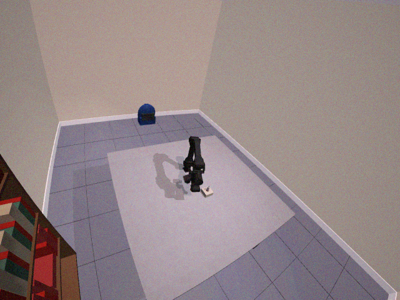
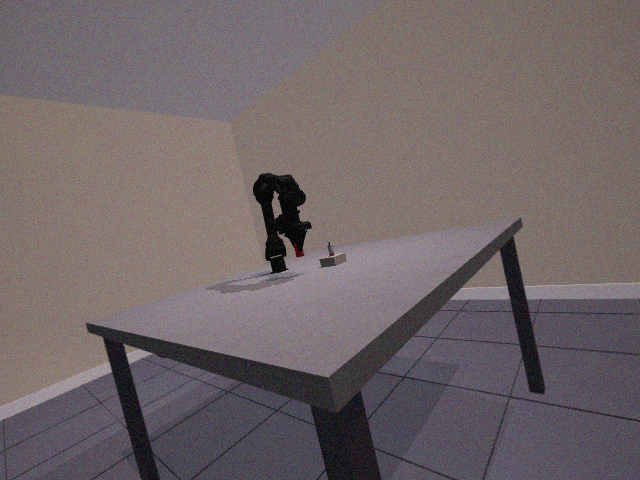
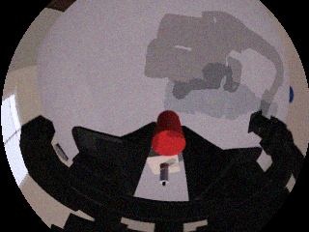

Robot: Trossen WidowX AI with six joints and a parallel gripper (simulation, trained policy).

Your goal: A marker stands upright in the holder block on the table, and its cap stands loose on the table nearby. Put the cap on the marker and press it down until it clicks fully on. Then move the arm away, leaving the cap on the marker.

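The pale holder block lies 3 cm ahead of my gripper tip, 13 cm to the left of it and 7 cm below it. Round my gripper tip: red cap (1 cm above).
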